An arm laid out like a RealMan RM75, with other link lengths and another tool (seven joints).
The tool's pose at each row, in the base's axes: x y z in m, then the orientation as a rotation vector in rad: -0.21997, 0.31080, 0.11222, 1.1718, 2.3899, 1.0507; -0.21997, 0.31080, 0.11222, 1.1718, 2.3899, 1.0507; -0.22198, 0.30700, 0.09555, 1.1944, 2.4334, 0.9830; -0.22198, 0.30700, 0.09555, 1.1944, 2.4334, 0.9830; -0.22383, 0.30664, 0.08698, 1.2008, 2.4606, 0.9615; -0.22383, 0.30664, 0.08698, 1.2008, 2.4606, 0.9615; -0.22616, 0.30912, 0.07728, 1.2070, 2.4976, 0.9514; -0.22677, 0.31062, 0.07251, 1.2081, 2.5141, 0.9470; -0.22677, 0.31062, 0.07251, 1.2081, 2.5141, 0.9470; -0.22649, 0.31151, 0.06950, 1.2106, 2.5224, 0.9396; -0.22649, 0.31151, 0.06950, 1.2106, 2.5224, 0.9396; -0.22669, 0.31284, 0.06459, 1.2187, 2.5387, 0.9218; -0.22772, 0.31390, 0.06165, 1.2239, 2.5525, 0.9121
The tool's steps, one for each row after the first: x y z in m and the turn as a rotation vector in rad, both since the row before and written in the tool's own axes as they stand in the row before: 0.00000, 0.00000, 0.00000, 0.0000, 0.0000, 0.0000; -0.00273, -0.01460, 0.00870, 0.0597, -0.0039, 0.0015; 0.00000, 0.00000, 0.00000, 0.0000, 0.0000, 0.0000; 0.00035, -0.00702, 0.00525, 0.0261, 0.0091, -0.0001; 0.00000, 0.00000, 0.00000, 0.0000, 0.0000, 0.0000; 0.00272, -0.00665, 0.00735, 0.0262, 0.0227, 0.0018; 0.00112, -0.00271, 0.00410, 0.0112, 0.0101, -0.0003; 0.00000, 0.00000, 0.00000, 0.0000, 0.0000, 0.0000; 0.00021, -0.00129, 0.00287, 0.0084, 0.0026, 0.0004; 0.00000, 0.00000, 0.00000, 0.0000, 0.0000, 0.0000; 0.00066, -0.00254, 0.00437, 0.0187, 0.0038, 0.0025; 0.00117, -0.00193, 0.00239, 0.0130, 0.0059, 0.0018
